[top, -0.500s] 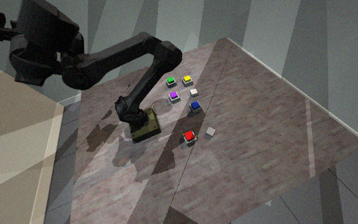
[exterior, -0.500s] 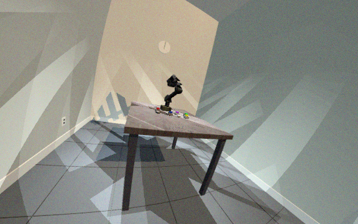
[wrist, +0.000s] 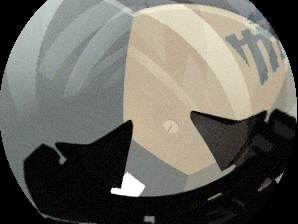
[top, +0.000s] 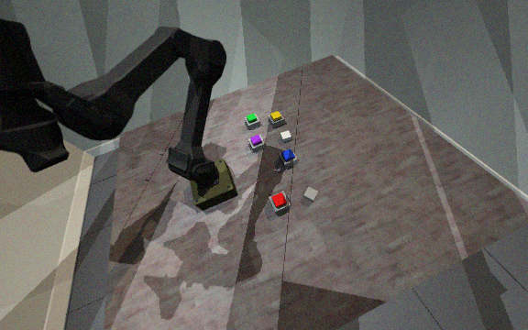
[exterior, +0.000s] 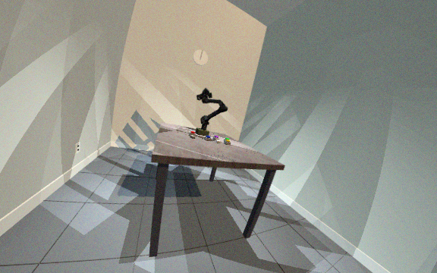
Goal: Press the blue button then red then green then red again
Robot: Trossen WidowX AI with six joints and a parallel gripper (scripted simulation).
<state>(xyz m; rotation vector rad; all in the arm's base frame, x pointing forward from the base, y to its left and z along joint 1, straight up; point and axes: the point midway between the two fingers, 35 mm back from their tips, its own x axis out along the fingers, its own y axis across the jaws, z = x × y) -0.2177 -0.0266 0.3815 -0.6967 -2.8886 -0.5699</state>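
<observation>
My gripper tip is 51 cm short of the blue button, 2 cm to the right of it and 41 cm above it. From my gripper tip the other things lie so: purple button 43 cm ahead, 12 cm to the left, 41 cm below; then green button 44 cm ahead, 23 cm to the left, 41 cm below; then red button 44 cm ahead, 12 cm to the right, 41 cm below.
</observation>
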